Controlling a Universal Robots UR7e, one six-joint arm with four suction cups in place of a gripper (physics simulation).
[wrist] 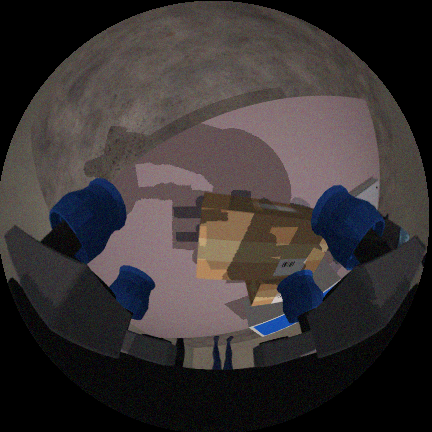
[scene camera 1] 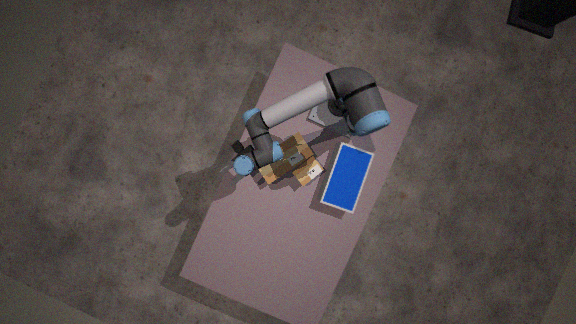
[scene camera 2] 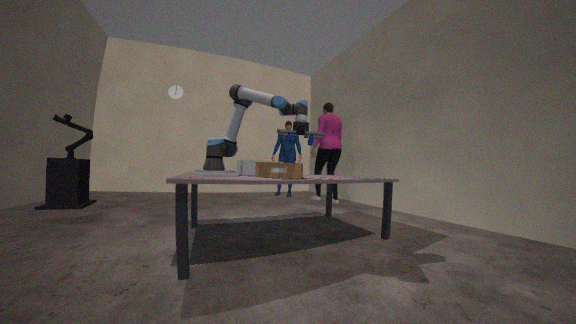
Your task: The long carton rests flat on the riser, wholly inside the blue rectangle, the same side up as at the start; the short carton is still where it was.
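Places are measured from the arm's base along level axes (x down, y back, z left), in metres.
Pixels of known places: hand, tool point: [wrist: 218, 258] [scene camera 2: 299, 142]; arm's base, link origin: [scene camera 1: 339, 104] [scene camera 2: 213, 170].
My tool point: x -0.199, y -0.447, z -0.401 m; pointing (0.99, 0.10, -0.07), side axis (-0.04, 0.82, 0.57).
Ahead of a thing's pixels: the offset from my tool point to its top centre. Level surfaces: height alone.
The long carton {dx +0.131, dy +0.044, dz +0.159 m} [scene camera 1: 301, 146] [scene camera 2: 267, 170] [wrist: 220, 227] lies flat on the table, label up, partly hidden by the arm in scene camera 1. The short carton {dx +0.131, dy +0.010, dz +0.312 m} [scene camera 1: 302, 178] [wrist: 260, 296] lies close beside it, on the riser side; in the wrist view a cup partly covers it. The riser {dx +0.112, dy +0.031, dz +0.535 m} [scene camera 2: 246, 167] bears the blue rectangle {dx +0.112, dy +0.031, dz +0.535 m} [scene camera 1: 347, 177] [wrist: 272, 326], with no carton on it. My gripper [scene camera 2: 300, 139] [wrist: 217, 257] is open, its blue cups a short way above the long carton, touching neither carton. Scene camera 1 hides the cups under the wrist.
The pink table {dx +0.233 m} [scene camera 1: 260, 235] [scene camera 2: 350, 180] carries everything. The arm's base plate [scene camera 1: 315, 116] [wrist: 369, 194] is near the cartons. A person in pink [scene camera 2: 330, 131] and one in blue [scene camera 2: 287, 150] stand beyond the table. A black pedestal [scene camera 2: 68, 182] with another arm stands left.
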